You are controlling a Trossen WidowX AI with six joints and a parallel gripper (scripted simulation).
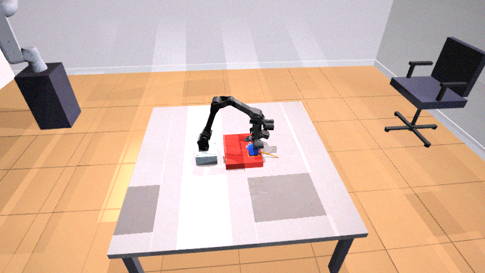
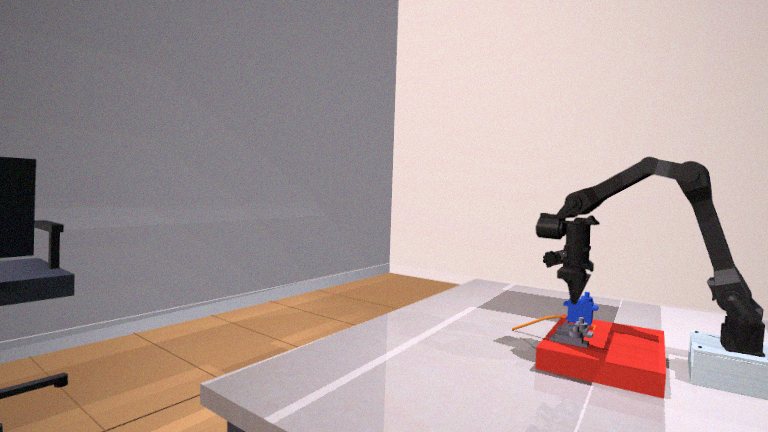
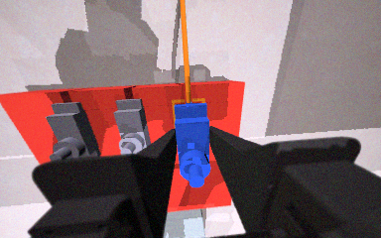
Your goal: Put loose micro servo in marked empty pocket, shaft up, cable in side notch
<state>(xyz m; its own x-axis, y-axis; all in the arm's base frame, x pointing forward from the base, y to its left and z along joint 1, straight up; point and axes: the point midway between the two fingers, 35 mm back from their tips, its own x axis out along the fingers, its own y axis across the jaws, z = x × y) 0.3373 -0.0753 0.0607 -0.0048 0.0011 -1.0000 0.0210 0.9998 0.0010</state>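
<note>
Now: gripper tip 120 mm past the red deck, 80 mm to the right of it and 80 mm above it.
</note>
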